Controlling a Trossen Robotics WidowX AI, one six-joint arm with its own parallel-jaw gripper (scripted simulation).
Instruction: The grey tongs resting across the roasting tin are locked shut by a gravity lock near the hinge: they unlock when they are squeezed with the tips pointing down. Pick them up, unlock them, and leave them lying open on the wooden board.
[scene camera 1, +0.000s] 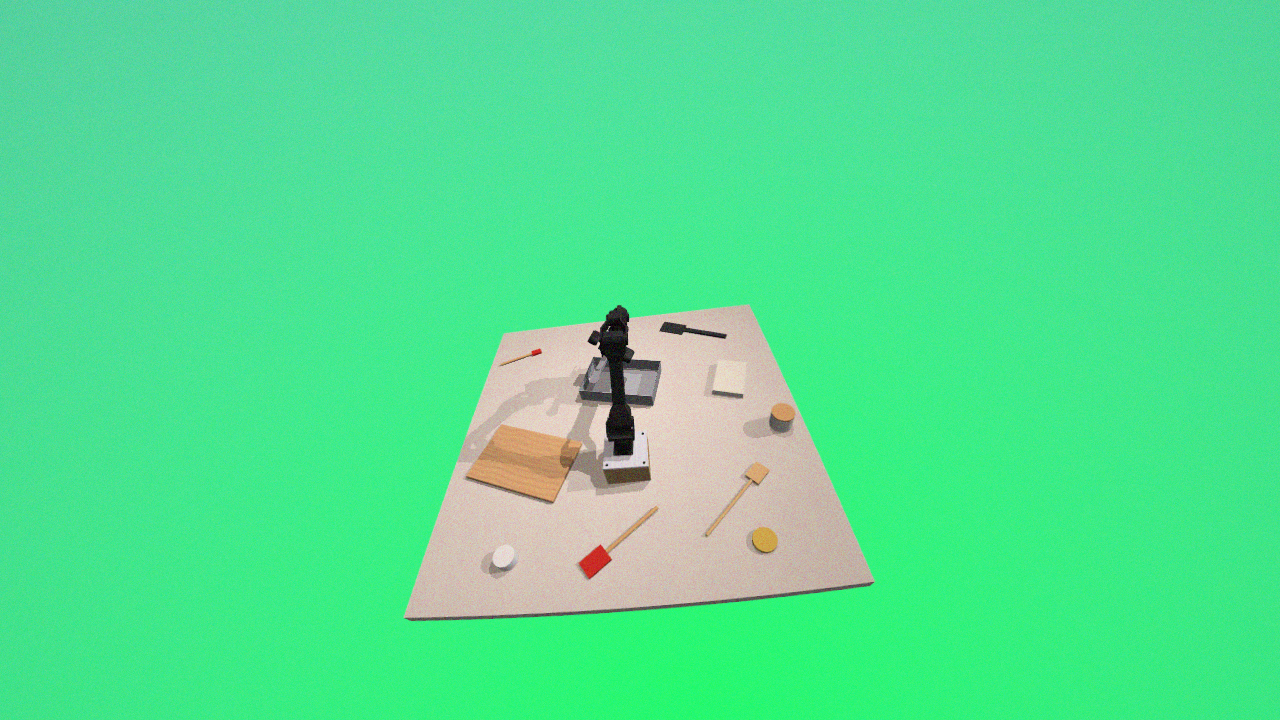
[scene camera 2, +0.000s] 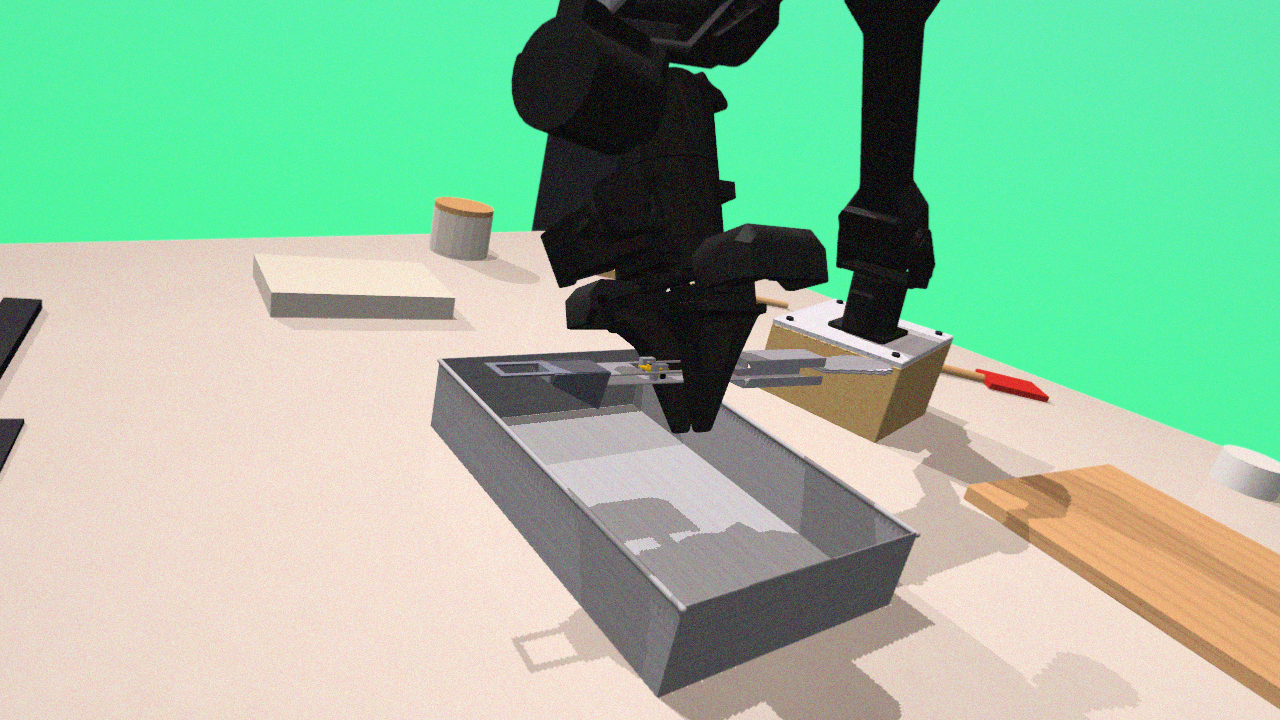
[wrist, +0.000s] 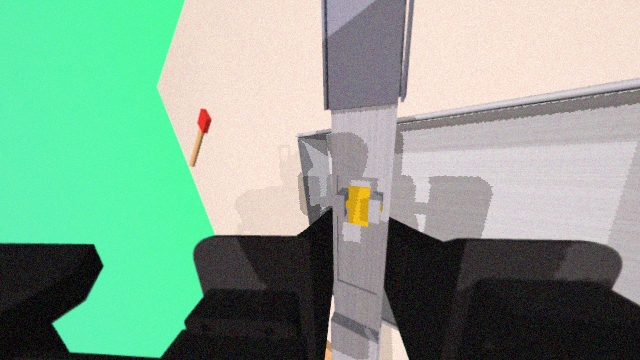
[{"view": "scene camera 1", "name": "red spatula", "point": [596, 560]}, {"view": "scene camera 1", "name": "grey roasting tin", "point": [641, 377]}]
